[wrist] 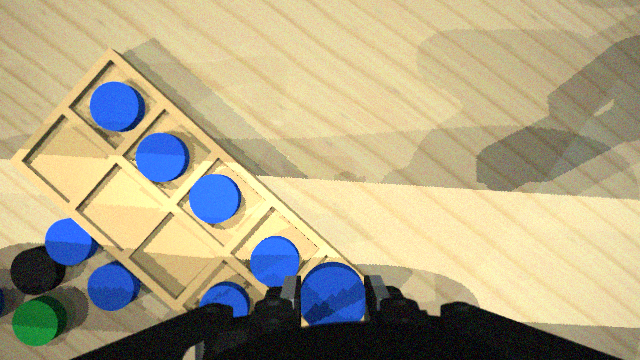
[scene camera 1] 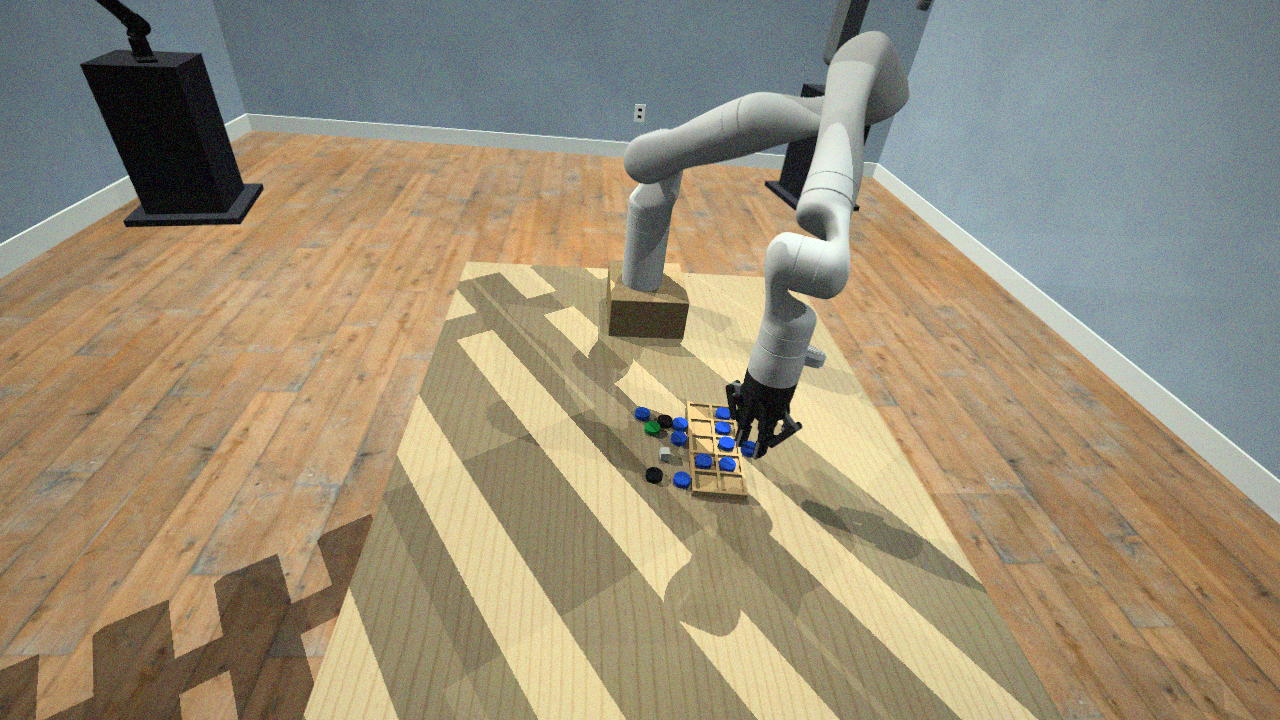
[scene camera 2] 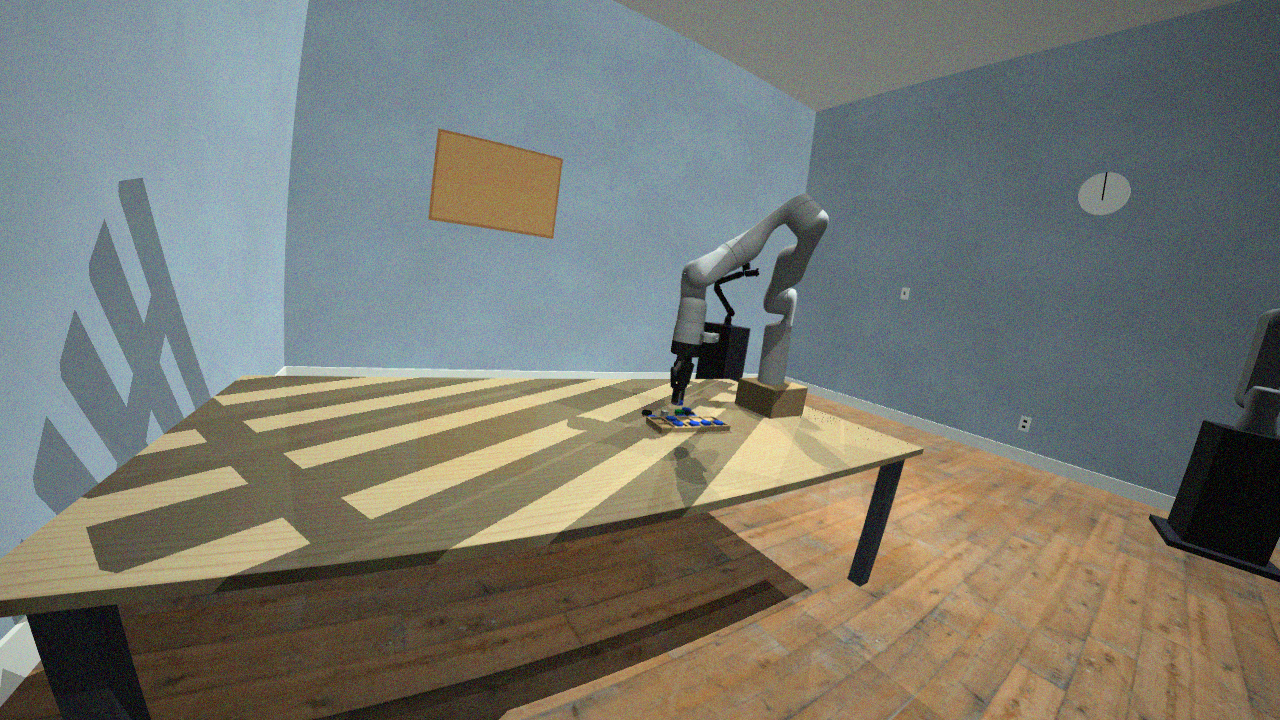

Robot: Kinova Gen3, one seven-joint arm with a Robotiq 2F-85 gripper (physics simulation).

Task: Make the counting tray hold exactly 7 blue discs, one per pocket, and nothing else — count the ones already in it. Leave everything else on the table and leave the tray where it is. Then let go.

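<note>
The tan counting tray (scene camera 1: 718,491) (scene camera 2: 693,429) (wrist: 150,280) has two columns of pockets. Blue discs sit in its right column in scene camera 1, among them a far disc (scene camera 1: 723,412) and a nearer disc (scene camera 1: 727,463); one blue disc (scene camera 1: 704,461) (wrist: 225,300) sits in the left column. Other pockets are empty. My gripper (scene camera 1: 756,450) (scene camera 2: 678,402) (wrist: 332,297) is shut on a blue disc (scene camera 1: 748,448) (wrist: 333,287), held above table level by the tray's right edge in scene camera 1. The fingers cover the tray's end in the wrist view.
Left of the tray lie loose blue discs (scene camera 1: 642,412) (scene camera 1: 678,438) (scene camera 1: 682,480), a green disc (scene camera 1: 652,428) (wrist: 36,321), black discs (scene camera 1: 665,420) (scene camera 1: 654,474) and a white cube (scene camera 1: 664,454). Another loose blue disc (scene camera 1: 680,423) (wrist: 69,241) lies close to the tray's edge.
</note>
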